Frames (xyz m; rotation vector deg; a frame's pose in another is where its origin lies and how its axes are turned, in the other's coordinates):
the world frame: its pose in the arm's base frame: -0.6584 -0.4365 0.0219 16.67 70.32 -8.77
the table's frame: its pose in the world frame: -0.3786 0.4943 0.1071 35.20 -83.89 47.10
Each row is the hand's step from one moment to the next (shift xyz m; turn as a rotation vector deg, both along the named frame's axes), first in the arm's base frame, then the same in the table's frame.
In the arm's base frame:
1: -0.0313 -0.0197 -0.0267 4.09 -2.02 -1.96
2: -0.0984 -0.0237 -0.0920 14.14 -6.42 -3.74
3: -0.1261 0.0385 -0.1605 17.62 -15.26 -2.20
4: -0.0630 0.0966 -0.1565 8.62 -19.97 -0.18
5: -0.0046 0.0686 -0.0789 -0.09 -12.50 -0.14
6: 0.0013 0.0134 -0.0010 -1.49 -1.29 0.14
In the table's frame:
1: -0.0346 -0.0258 0.0148 3.33 -3.57 -0.88
2: -0.1194 -0.0656 0.0123 12.57 -9.63 -2.06
3: -0.1832 -0.0780 -0.0592 18.06 -14.24 4.36
4: -0.1364 -0.0547 -0.1273 11.67 -13.46 12.48
5: -0.0483 -0.0218 -0.0903 2.35 -7.29 9.88
6: -0.0019 0.0067 -0.0116 -1.03 -0.32 1.66

